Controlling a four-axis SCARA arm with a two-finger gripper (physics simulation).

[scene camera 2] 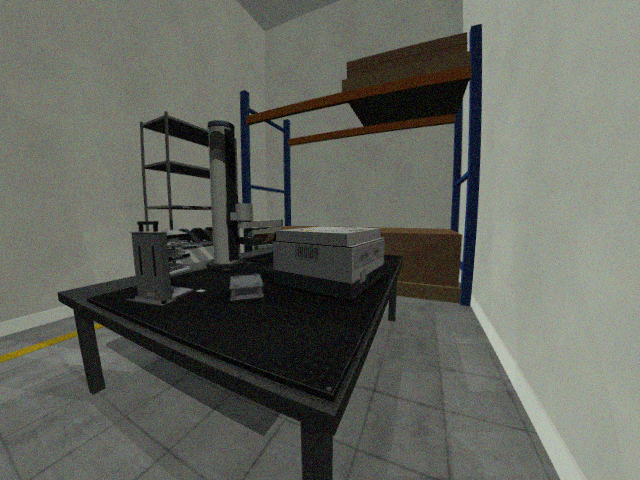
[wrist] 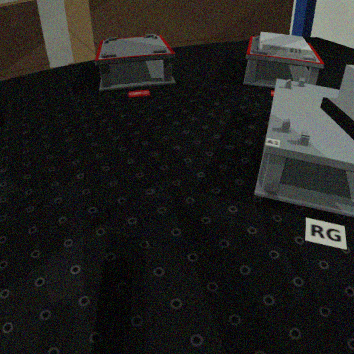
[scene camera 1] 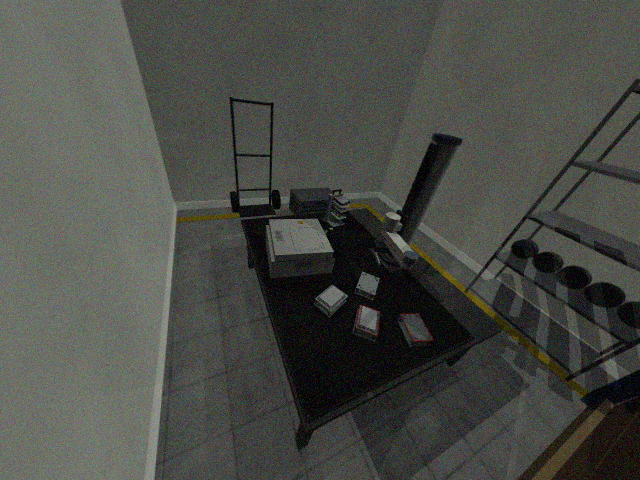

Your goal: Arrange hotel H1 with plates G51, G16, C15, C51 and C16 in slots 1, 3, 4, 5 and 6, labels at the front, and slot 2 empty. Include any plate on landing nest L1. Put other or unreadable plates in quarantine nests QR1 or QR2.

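Where they show: gripper, fingertip midpoint: (scene camera 2: 272,243) (wrist: 161,84) (scene camera 1: 391,265); arm's base, origin of the base link: (scene camera 2: 226,264) (scene camera 1: 393,256).
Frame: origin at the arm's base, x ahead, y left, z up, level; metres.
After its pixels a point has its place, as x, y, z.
Hotel H1 (scene camera 1: 338,209) {0.286, -0.487, 0.180} (scene camera 2: 149,263) {0.281, -0.610, 0.155} stands upright at the table's far end in scene camera 1; its slot contents are too small to read. A pale plate (scene camera 1: 331,296) {0.713, 0.266, 0.077} sits on a nest near mid-table, its label unreadable. The grey nest marked RG (scene camera 1: 367,284) {0.439, 0.239, 0.063} (wrist: 312,120) {0.393, 0.229, 0.063} has a bare top with small pins. One red-rimmed nest (scene camera 1: 415,328) {0.361, 0.584, 0.063} (wrist: 135,47) {0.347, 0.556, 0.063} is bare. The other red-rimmed nest carries a pale plate (scene camera 1: 368,317) {0.583, 0.452, 0.077} (wrist: 284,43) {0.556, 0.426, 0.077} with a blurred label. My gripper (scene camera 1: 383,258) {0.236, 0.192, 0.131} is open and empty beside the arm's end; one finger shows at the wrist view's right edge.
A large instrument (scene camera 1: 299,245) {0.827, -0.002, 0.259} (scene camera 2: 328,258) {0.854, -0.300, 0.165} stands on the table (scene camera 2: 258,341) {0.807, -0.643, 0.013}. A small grey stand (scene camera 2: 246,287) {0.584, -0.438, 0.059} is between it and the hotel. The arm's column (scene camera 1: 429,186) {0.043, 0.061, 0.625} (scene camera 2: 219,191) {0.040, -0.064, 0.472} rises at the table's side. A shelf rack and a hand truck stand beyond the table.
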